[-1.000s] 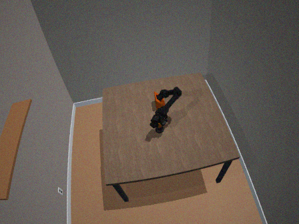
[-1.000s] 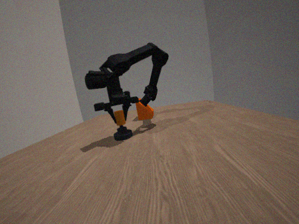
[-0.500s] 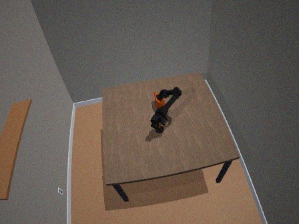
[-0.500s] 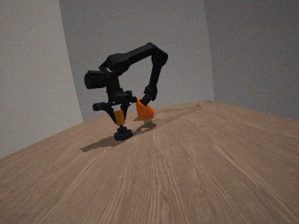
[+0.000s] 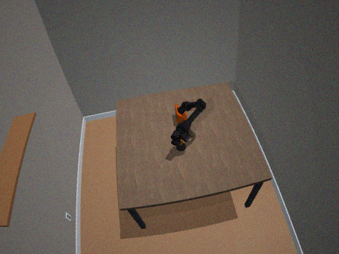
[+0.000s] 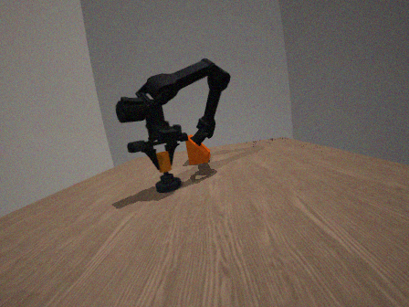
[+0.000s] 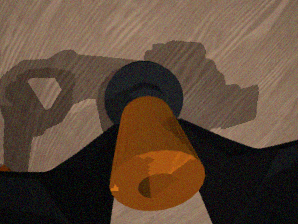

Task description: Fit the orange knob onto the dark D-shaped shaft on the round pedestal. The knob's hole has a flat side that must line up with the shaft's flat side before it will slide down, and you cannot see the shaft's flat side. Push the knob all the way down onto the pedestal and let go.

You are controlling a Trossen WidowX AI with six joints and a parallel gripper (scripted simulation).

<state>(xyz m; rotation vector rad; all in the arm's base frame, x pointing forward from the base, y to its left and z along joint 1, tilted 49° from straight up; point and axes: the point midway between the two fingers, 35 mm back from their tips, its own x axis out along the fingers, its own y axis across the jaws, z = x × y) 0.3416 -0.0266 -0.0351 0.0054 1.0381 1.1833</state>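
Right now the orange knob is 20 mm above my gripper tip. Also, from my gripper tip: dark round pedestal 40 mm below.
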